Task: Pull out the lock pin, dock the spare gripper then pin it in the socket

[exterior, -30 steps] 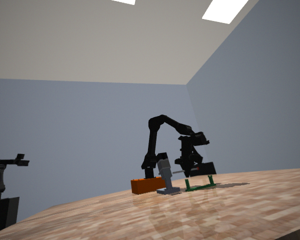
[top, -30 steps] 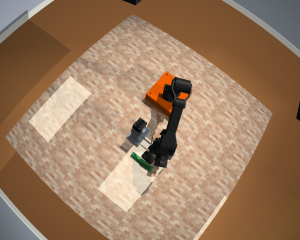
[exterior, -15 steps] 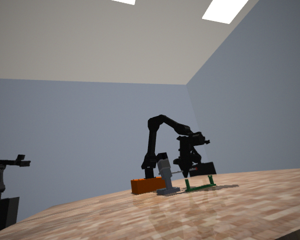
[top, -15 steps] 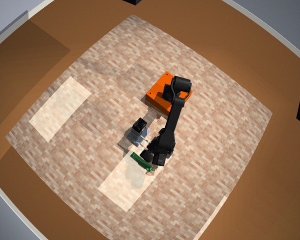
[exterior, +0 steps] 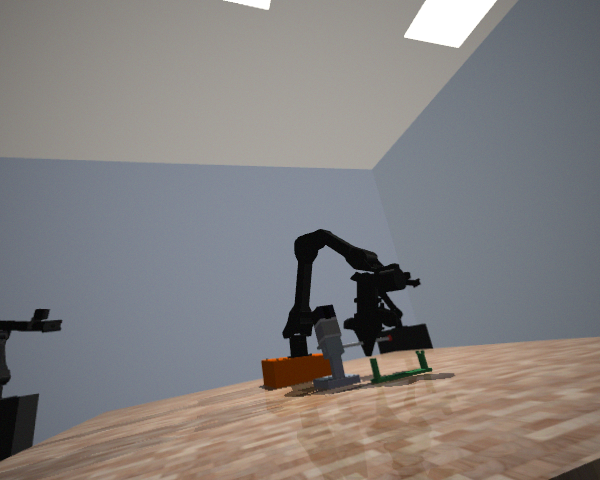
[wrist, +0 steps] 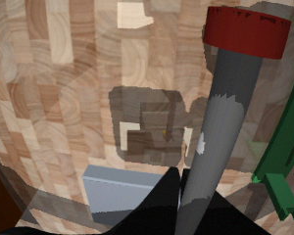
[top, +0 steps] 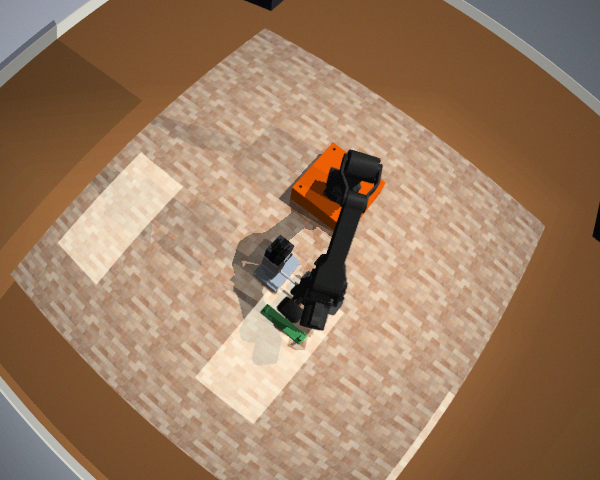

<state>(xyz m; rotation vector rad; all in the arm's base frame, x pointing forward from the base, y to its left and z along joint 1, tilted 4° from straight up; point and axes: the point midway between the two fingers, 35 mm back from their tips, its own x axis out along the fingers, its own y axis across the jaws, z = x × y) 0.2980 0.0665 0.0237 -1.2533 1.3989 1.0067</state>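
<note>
Right now the grey mount is 90 mm to the right of my gripper tip and 20 mm behind it. From my gripper tip the other things lie so: spare gripper 90 mm to the right, 80 mm above, 20 mm behind; then green rack 90 mm ahead, 20 mm below, 10 mm to the left.
</note>
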